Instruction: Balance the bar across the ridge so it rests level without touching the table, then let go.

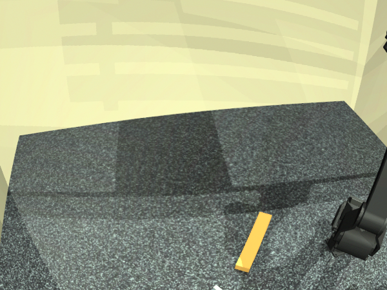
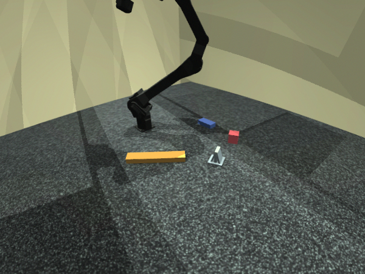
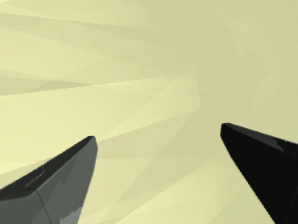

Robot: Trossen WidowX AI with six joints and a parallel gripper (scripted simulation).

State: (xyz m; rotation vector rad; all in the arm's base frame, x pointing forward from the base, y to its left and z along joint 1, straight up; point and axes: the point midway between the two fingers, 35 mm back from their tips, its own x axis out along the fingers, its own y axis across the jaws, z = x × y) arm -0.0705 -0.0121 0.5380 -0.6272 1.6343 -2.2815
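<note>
The orange bar is 540 mm below my gripper tip, 310 mm ahead of it and 60 mm to the right of it. Also, from my gripper tip: blue block 540 mm below, 260 mm ahead, 220 mm to the left; red cube 530 mm below, 410 mm ahead, 200 mm to the left.
</note>
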